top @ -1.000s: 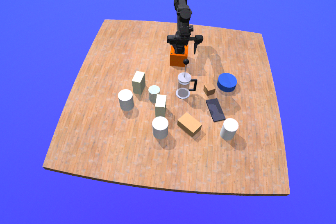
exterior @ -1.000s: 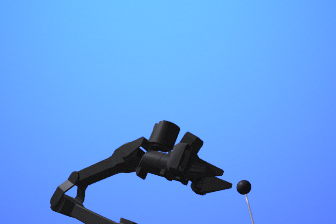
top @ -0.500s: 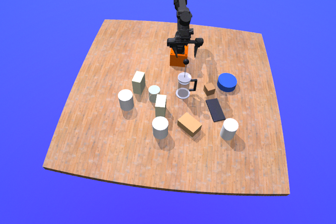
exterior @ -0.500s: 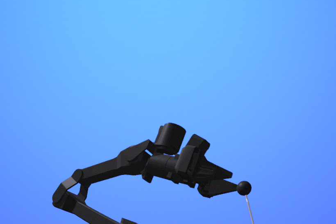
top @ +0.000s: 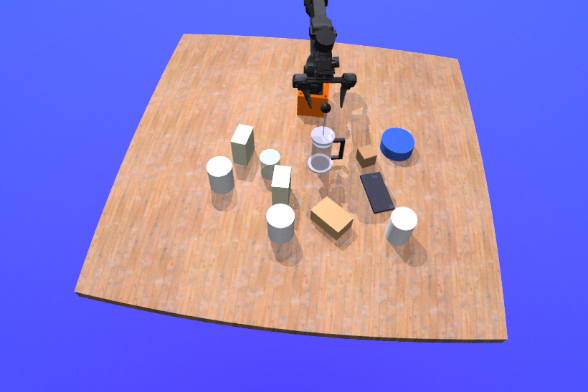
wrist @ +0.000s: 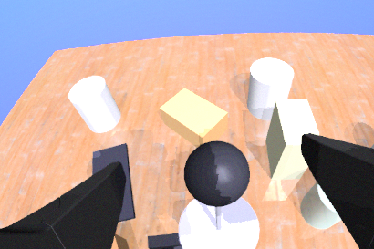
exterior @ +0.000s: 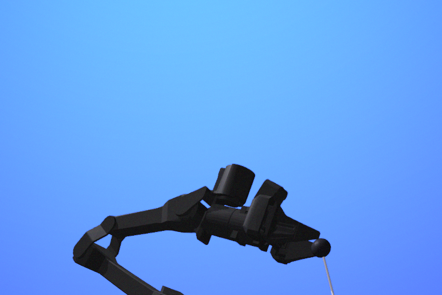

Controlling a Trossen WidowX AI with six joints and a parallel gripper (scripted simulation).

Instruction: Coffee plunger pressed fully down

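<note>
My gripper tip is now 1 cm past the glass coffee press, 1 cm to the right of it and 14 cm above it. The rest, counted from my gripper tip: tan box 22 cm ahead, 5 cm to the left, 24 cm below; then brown cube 4 cm behind, 15 cm to the left, 24 cm below; then dark slab 9 cm ahead, 19 cm to the left, 26 cm below.
</note>
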